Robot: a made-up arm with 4 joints.
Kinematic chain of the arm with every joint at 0, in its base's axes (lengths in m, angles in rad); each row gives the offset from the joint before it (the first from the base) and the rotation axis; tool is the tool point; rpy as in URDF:
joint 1: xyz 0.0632 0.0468 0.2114 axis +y
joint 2: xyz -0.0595 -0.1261 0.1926 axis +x
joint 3: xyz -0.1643 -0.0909 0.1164 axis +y
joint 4: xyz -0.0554 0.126 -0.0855 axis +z
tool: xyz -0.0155 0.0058 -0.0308 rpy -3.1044 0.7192 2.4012
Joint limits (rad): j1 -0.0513..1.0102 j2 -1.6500..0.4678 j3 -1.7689..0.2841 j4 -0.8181..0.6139
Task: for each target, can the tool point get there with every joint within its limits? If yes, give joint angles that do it. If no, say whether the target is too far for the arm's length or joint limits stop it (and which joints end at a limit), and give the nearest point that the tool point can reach.
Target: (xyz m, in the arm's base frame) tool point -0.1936 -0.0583 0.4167
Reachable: yes | joints 0.1889 -1.0530 -0.0176 -0.2407
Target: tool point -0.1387 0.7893 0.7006
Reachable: no: too far | nearest point -0.0790 -0.0246 0.5560 | short by 0.829 m
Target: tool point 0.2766 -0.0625 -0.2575
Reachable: no: joint limits stop it (at a limit: joint 1, joint 2, joint 3) | nearest point 0.1289 -0.0081 0.3671 | short by 0.644 m
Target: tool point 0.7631 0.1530 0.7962
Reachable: no: too far | nearest point 0.2497 -0.0503 0.4437 | short by 0.655 m
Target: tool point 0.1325 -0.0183 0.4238
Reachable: yes | joints 0.8634 -0.6890 -1.4487 -0.5630
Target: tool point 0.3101 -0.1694 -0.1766
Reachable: no: joint limits stop it (at a limit: joint 1, joint 2, joint 3) | nearest point 0.1336 -0.0119 0.3690 | short by 0.595 m
